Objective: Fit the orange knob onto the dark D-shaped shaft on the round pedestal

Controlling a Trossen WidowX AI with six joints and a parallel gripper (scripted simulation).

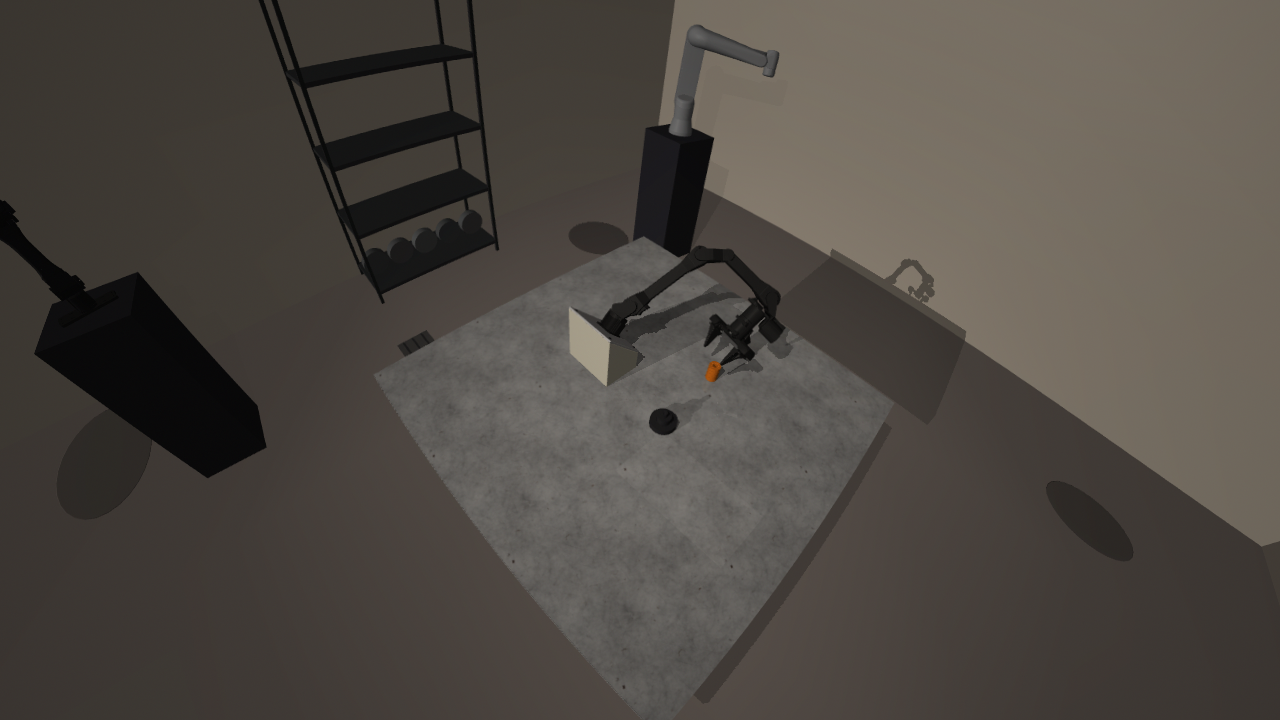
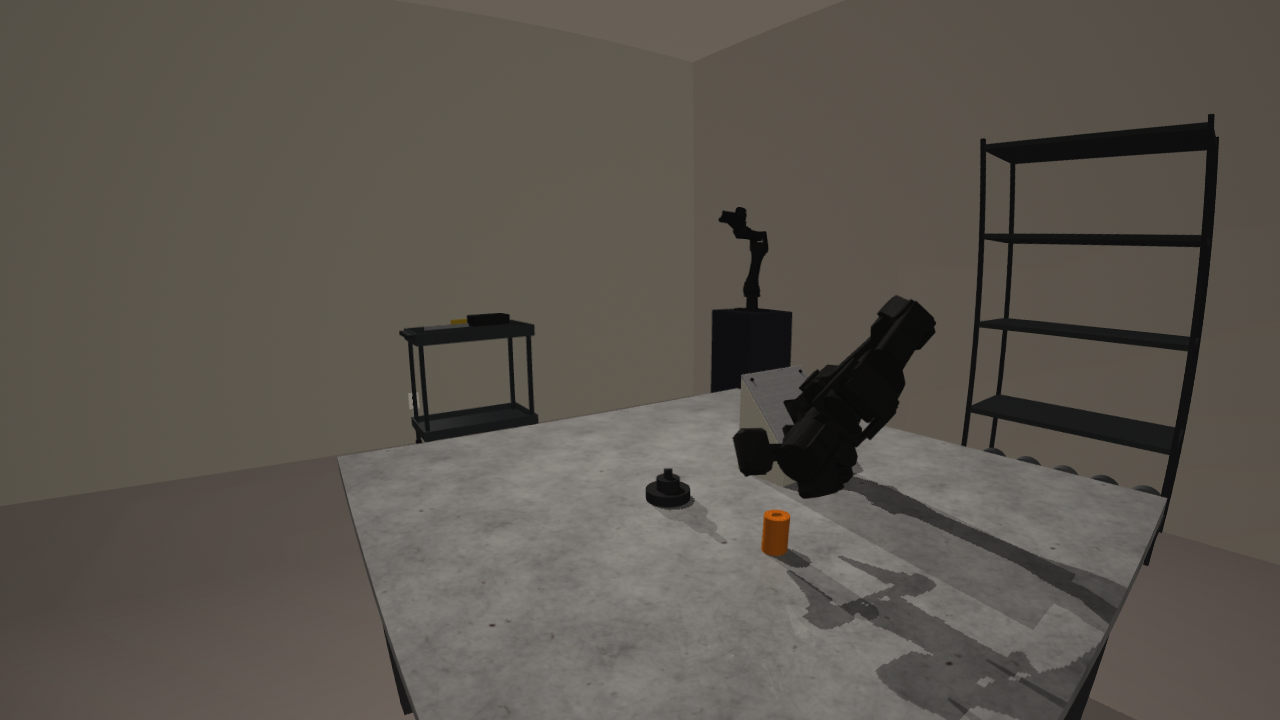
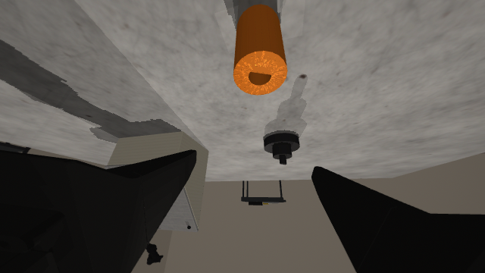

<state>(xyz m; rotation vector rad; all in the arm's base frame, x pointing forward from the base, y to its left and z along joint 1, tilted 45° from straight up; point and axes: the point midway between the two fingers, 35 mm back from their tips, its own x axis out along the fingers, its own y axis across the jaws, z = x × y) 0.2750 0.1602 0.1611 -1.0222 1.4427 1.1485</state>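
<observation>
Right now the orange knob is 10 mm ahead of my gripper tip, 30 mm to the left of it and 90 mm below it. From my gripper tip the other things lie so: dark round pedestal 40 mm ahead, 230 mm to the right, 90 mm below.
</observation>
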